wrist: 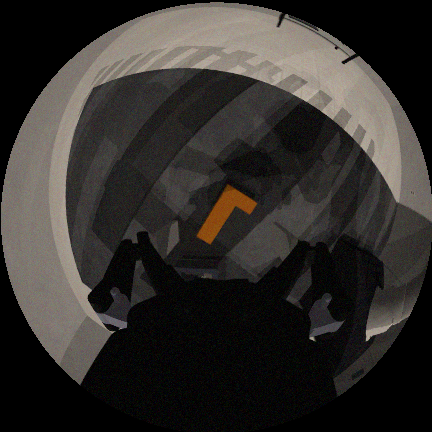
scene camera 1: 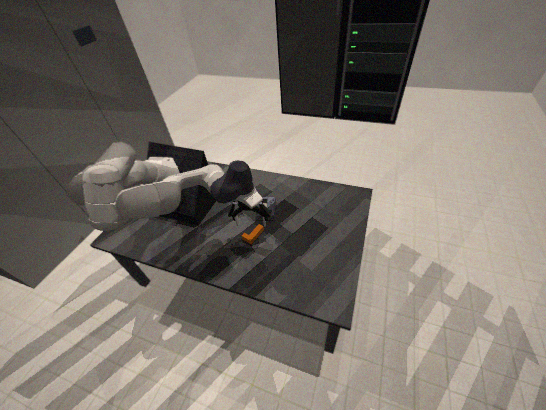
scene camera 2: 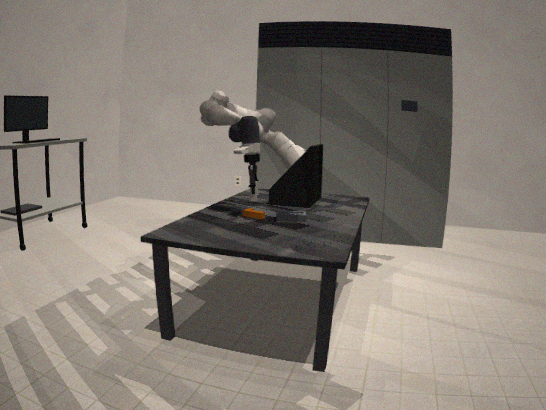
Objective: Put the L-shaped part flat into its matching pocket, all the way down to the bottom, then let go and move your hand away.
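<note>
The orange L-shaped part (scene camera 1: 256,233) (scene camera 2: 254,214) (wrist: 218,214) lies flat on the dark table. My gripper (scene camera 1: 250,222) (scene camera 2: 254,195) (wrist: 224,231) is open and empty, above the table with its fingers pointing down. In the wrist view the part shows ahead, between the two spread fingers. The grey pocket block (scene camera 1: 271,201) (scene camera 2: 291,216) (wrist: 192,271) stands on the table near the part, apart from it. It is partly behind my gripper in the first scene view and partly behind the gripper body in the wrist view. Its pocket cannot be made out.
The dark table (scene camera 1: 320,280) (scene camera 2: 200,239) bears the black wedge-shaped arm mount (scene camera 1: 192,200) (scene camera 2: 305,185) at its back. A black server rack (scene camera 1: 306,60) and a tall grey cabinet (scene camera 2: 350,100) stand beyond the table. A side desk with a monitor (scene camera 2: 26,113) stands farther off.
</note>
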